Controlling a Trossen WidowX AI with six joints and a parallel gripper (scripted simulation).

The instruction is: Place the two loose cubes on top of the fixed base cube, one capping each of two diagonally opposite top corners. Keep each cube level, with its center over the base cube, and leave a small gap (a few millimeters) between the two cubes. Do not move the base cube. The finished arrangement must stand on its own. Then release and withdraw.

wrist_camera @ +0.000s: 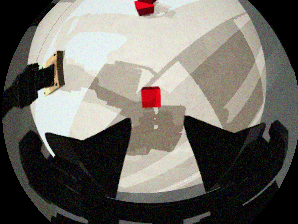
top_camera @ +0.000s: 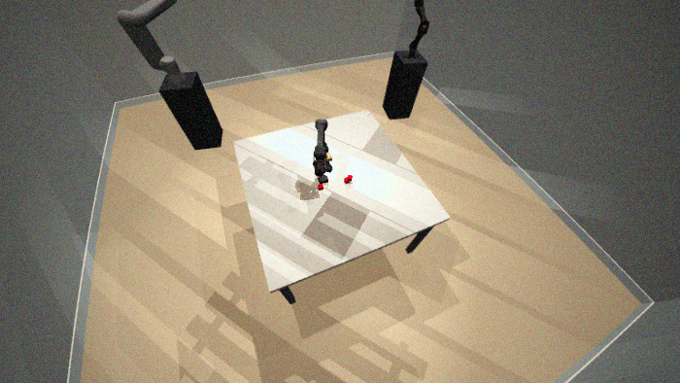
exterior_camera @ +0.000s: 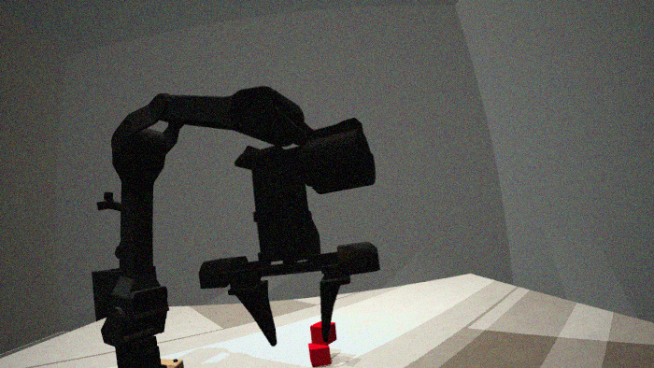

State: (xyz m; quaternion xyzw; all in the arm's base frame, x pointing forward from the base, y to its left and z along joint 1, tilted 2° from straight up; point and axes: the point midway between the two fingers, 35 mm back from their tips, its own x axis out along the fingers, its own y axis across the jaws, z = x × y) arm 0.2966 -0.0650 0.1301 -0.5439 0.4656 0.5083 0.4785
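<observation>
The red cube is 3 cm behind my gripper tip, 22 cm to the left of it and 7 cm below it.
</observation>
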